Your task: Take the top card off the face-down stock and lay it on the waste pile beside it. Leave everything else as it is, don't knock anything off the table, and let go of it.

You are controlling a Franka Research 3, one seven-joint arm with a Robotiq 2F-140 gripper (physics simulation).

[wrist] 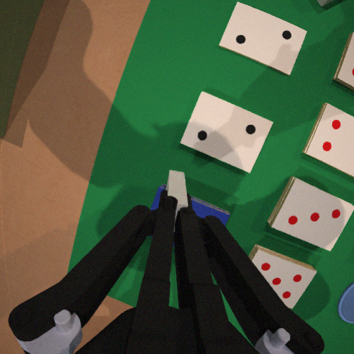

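Note:
The face-down stock [212, 209] is a blue-backed pile, partly hidden behind my fingers in the lower middle of the wrist view. A white card with two black dots [226, 120] lies beside it, farther up the view; it appears to be the waste pile. My gripper [174, 182] is shut and empty, with its pale fingertips over the upper left part of the stock. Whether the tips touch the top card cannot be told. The middle and lower part of the stock is hidden by the fingers.
Another card with two black dots [262, 40] lies at the top. Red-dotted piles [335, 162] [312, 230] [282, 267] stand to the right on the green mat [135, 75]. A blue round dish [348, 305] is at the right edge. A dark green object [15, 60] stands at upper left.

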